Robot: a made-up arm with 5 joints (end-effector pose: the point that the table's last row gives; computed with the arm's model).
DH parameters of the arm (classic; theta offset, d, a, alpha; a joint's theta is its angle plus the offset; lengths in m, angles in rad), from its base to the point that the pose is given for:
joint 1: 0 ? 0 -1.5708
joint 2: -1.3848 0 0.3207 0
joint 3: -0.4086 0 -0.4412 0
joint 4: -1.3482 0 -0.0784 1.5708
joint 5: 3.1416 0.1 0 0
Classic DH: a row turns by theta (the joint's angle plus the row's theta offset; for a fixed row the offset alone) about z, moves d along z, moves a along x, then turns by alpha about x.
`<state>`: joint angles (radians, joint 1 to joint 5).
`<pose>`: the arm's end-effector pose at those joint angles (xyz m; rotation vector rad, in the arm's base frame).
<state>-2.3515 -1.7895 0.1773 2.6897 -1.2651</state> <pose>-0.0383 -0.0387 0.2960 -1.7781 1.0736 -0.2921</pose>
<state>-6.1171 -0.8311 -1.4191 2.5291 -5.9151</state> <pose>0.1268 0.0213 0.7925 3.0250 -0.3066 -0.4116</pose>
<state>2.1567 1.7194 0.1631 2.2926 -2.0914</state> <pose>0.0502 -0.0756 0.3603 0.8012 -1.2972 -2.6817</pose>
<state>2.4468 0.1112 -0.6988 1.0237 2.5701</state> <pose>-0.3398 0.2832 0.1865 2.8346 -0.1750 0.5073</pose>
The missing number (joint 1, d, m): 0.3078
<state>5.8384 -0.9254 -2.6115 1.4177 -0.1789</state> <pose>-0.3857 0.1838 1.0234 1.3084 -0.1750 2.2398</pose>
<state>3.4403 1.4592 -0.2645 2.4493 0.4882</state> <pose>0.0623 0.0192 0.1607 -0.0488 -0.5131 0.7699</pose>
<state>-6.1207 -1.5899 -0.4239 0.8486 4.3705</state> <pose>0.1516 0.0248 0.6661 1.0627 1.8005 0.8829</pose>
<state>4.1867 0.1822 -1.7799 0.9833 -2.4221</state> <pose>-0.3335 -0.5749 0.6794 2.5830 0.4243 -0.5276</pose>
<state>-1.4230 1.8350 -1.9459 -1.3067 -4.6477</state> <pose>0.0801 -0.5380 -0.1864 -0.0949 2.2835 -1.9486</pose>
